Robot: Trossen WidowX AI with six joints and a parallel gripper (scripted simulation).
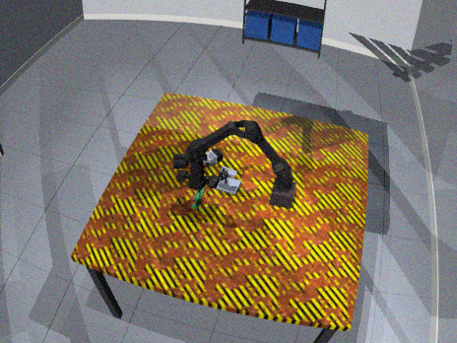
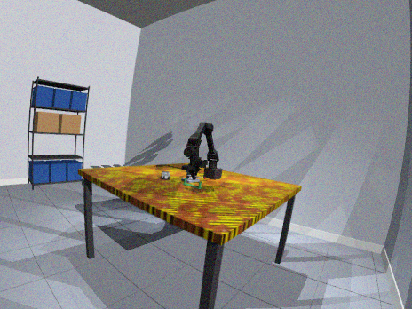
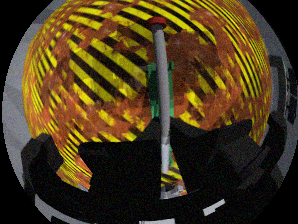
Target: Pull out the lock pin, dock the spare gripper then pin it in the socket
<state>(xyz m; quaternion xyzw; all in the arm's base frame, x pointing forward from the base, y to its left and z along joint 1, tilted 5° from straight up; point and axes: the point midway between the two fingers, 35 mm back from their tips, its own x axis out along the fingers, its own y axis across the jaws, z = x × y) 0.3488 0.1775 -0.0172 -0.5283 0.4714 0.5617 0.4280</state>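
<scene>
My gripper tip is 10 mm short of the green cradle, 10 mm to the left of it and 20 mm above it. Round my gripper tip: spare gripper 60 mm ahead, 250 mm to the right, 20 mm below; grey mount 80 mm behind, 130 mm to the right, 10 mm above.
</scene>
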